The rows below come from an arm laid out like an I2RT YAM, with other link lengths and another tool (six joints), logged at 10 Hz.
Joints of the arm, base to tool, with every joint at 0 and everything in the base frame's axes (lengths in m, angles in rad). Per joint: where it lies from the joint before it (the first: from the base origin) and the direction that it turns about. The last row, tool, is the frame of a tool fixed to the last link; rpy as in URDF.
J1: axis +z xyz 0 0 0.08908
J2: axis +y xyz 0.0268 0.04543 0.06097
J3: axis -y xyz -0.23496 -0.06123 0
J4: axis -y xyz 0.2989 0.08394 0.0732
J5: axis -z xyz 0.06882 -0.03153 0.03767
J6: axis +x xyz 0.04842 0 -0.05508
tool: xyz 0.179 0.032 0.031 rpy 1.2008 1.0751 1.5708
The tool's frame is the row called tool.
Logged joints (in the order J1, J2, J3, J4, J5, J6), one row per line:
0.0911, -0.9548, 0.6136, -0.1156, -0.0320, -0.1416
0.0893, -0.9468, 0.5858, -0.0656, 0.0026, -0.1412
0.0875, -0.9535, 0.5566, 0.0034, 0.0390, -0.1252
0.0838, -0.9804, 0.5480, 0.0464, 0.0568, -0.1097
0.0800, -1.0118, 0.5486, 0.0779, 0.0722, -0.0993
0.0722, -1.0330, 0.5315, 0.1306, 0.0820, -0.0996
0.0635, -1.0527, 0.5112, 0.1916, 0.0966, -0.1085
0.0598, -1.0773, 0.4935, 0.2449, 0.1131, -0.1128
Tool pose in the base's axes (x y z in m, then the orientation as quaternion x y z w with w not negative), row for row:
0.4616, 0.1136, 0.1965, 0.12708, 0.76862, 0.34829, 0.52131
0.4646, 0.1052, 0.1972, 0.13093, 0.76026, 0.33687, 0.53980
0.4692, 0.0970, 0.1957, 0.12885, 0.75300, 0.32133, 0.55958
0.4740, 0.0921, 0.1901, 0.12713, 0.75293, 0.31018, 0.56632
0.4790, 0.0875, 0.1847, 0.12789, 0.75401, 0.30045, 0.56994
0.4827, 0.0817, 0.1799, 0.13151, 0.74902, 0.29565, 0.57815
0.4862, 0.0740, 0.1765, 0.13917, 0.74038, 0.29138, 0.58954
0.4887, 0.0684, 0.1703, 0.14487, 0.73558, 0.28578, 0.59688
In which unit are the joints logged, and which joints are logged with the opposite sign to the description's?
The joints are logged in radians. Opposite sign: J2, J6.
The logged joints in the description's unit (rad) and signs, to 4 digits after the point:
0.0911, 0.9548, 0.6136, -0.1156, -0.0320, 0.1416
0.0893, 0.9468, 0.5858, -0.0656, 0.0026, 0.1412
0.0875, 0.9535, 0.5566, 0.0034, 0.0390, 0.1252
0.0838, 0.9804, 0.5480, 0.0464, 0.0568, 0.1097
0.0800, 1.0118, 0.5486, 0.0779, 0.0722, 0.0993
0.0722, 1.0330, 0.5315, 0.1306, 0.0820, 0.0996
0.0635, 1.0527, 0.5112, 0.1916, 0.0966, 0.1085
0.0598, 1.0773, 0.4935, 0.2449, 0.1131, 0.1128

